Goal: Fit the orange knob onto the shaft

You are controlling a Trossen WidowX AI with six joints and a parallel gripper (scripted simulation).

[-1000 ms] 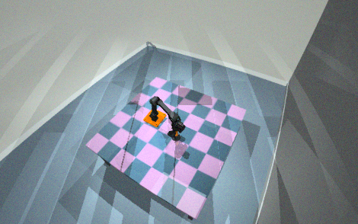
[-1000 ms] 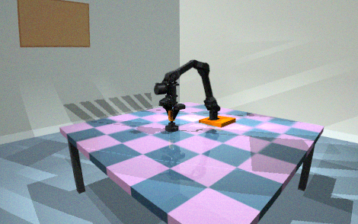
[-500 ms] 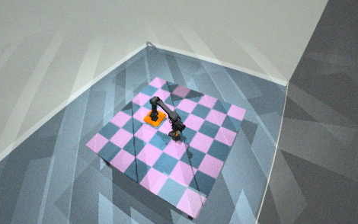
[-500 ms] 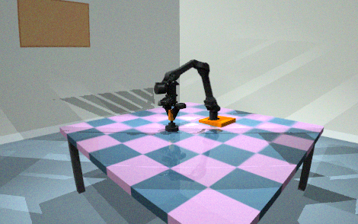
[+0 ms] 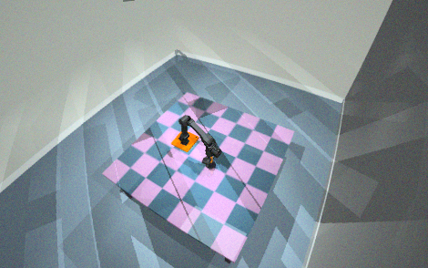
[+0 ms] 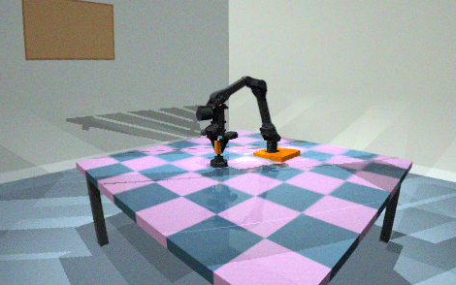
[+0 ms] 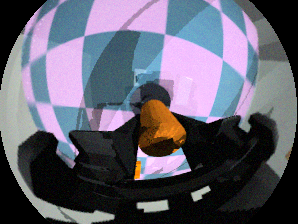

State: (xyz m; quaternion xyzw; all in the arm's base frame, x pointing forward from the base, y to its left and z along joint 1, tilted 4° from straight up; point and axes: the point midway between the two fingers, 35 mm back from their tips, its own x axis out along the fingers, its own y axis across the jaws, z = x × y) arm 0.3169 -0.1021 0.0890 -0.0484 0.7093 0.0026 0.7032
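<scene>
Now: gripper tip 20 mm below the orange knob. Also, from my gripper tip: dark round pedestal: 40 mm below.
</scene>
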